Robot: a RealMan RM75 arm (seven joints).
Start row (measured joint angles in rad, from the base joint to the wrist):
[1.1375, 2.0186, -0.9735, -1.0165, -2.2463, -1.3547, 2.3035]
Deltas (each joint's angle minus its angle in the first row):
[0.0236, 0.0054, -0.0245, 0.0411, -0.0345, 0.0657, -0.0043]
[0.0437, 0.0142, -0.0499, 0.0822, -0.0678, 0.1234, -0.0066]
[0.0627, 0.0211, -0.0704, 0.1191, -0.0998, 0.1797, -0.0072]
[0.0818, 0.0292, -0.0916, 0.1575, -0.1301, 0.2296, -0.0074]
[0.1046, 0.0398, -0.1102, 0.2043, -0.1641, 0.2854, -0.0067]
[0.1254, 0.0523, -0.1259, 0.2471, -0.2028, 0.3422, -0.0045]
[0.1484, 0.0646, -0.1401, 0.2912, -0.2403, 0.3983, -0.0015]
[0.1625, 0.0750, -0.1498, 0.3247, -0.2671, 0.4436, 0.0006]
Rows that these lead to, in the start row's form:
[1.1611, 2.0240, -0.9980, -0.9754, -2.2808, -1.2890, 2.2992]
[1.1812, 2.0328, -1.0234, -0.9343, -2.3141, -1.2313, 2.2969]
[1.2002, 2.0397, -1.0439, -0.8974, -2.3461, -1.1750, 2.2963]
[1.2193, 2.0478, -1.0651, -0.8590, -2.3764, -1.1251, 2.2961]
[1.2421, 2.0584, -1.0837, -0.8122, -2.4104, -1.0693, 2.2968]
[1.2629, 2.0709, -1.0994, -0.7694, -2.4491, -1.0125, 2.2990]
[1.2859, 2.0832, -1.1136, -0.7253, -2.4866, -0.9564, 2.3020]
[1.3000, 2.0936, -1.1233, -0.6918, -2.5134, -0.9111, 2.3041]

